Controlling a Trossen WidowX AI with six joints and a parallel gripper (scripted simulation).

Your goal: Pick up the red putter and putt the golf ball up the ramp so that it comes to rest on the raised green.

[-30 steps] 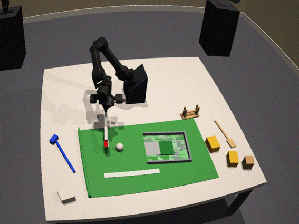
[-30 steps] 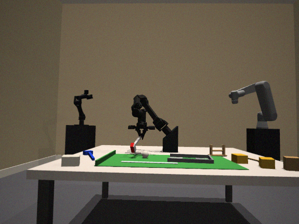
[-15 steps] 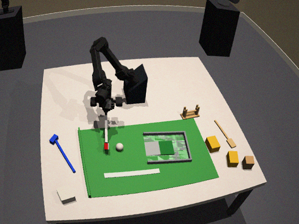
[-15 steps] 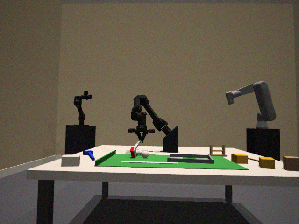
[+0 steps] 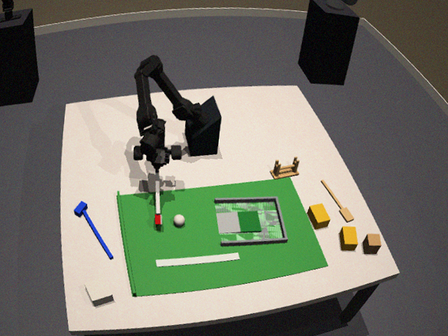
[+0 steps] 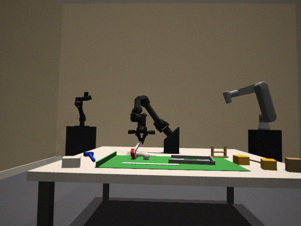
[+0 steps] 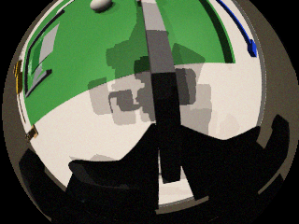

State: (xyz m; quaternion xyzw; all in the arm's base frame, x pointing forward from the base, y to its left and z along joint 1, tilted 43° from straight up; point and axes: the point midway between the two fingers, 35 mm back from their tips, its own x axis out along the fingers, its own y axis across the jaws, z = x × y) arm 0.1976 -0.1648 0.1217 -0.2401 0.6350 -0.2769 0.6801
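The red putter lies 12 cm ahead of my gripper tip and 1 cm below it. The rest, counted from my gripper tip: green mat (28 cm ahead, 20 cm to the left, 7 cm below); blue putter (24 cm ahead, 28 cm to the right, 6 cm below); white golf ball (23 cm ahead, 6 cm to the left, 5 cm below).
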